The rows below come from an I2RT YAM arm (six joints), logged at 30 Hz.
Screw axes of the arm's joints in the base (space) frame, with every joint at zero. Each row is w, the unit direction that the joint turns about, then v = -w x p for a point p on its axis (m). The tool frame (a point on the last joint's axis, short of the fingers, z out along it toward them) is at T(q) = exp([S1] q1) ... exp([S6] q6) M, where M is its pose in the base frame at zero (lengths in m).
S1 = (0, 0, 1, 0.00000, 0.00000, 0.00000)
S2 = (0, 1, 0, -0.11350, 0.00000, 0.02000)
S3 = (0, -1, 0, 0.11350, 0.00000, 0.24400)
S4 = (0, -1, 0, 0.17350, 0.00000, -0.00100)
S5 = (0, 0, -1, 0.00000, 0.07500, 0.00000)
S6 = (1, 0, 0, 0.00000, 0.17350, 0.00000)
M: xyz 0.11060 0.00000 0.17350 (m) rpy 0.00 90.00 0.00 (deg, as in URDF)
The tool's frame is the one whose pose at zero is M.
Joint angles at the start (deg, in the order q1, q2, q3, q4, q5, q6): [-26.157 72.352 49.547 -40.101 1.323 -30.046]
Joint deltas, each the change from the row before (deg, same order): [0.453 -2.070 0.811 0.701 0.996 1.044]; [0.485 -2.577 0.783 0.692 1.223 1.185]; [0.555 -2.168 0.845 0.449 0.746 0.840]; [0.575 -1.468 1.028 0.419 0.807 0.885]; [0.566 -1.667 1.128 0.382 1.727 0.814]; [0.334 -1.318 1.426 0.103 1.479 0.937]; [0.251 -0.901 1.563 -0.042 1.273 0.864]
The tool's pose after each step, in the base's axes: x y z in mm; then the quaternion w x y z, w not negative. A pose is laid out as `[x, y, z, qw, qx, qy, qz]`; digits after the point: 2 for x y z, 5 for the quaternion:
[213.47, -104.36, 240.70, 0.22592, -0.02240, 0.96394, -0.13884]
[210.92, -101.77, 255.41, 0.25375, -0.01241, 0.95394, -0.15958]
[208.47, -98.65, 268.66, 0.27887, -0.00682, 0.94437, -0.17421]
[207.29, -96.14, 280.35, 0.29998, -0.00075, 0.93556, -0.18641]
[204.73, -93.73, 293.36, 0.31985, 0.00826, 0.92485, -0.20561]
[202.07, -92.15, 306.45, 0.33819, 0.01974, 0.91445, -0.22140]
[199.93, -91.04, 318.64, 0.35395, 0.03072, 0.90494, -0.23420]

